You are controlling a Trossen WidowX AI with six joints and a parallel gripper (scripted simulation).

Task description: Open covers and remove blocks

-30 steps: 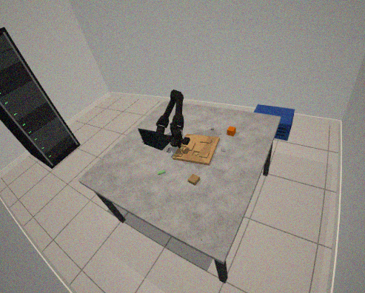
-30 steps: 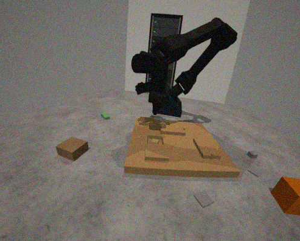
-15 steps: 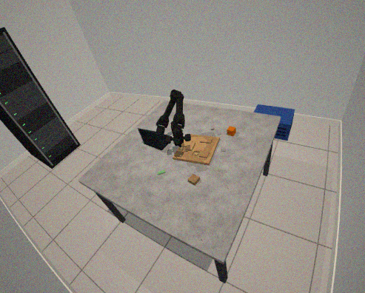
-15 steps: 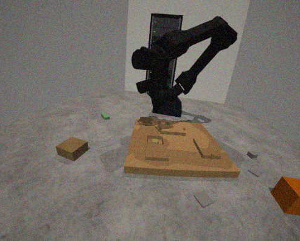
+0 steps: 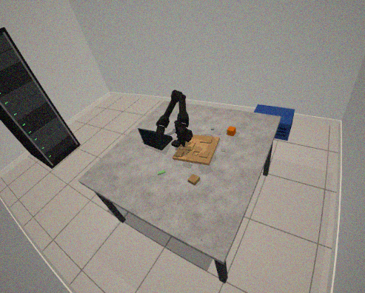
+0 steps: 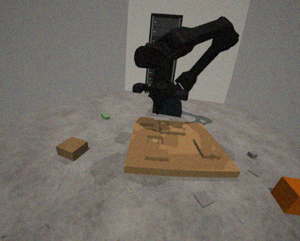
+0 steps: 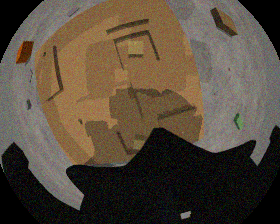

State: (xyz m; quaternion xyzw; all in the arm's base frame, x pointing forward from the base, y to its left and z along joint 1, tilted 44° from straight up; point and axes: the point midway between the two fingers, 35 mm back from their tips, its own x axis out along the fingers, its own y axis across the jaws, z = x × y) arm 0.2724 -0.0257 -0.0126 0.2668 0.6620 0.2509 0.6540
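My gripper tip is 70 mm to the right of the tan puzzle board, 60 mm short of it and 60 mm above it. Round my gripper tip: small green piece: 250 mm to the right, 70 mm below, 50 mm behind; then orange cube: 350 mm to the left, 230 mm ahead, 50 mm below; then brown block: 210 mm ahead, 200 mm to the right, 60 mm below.
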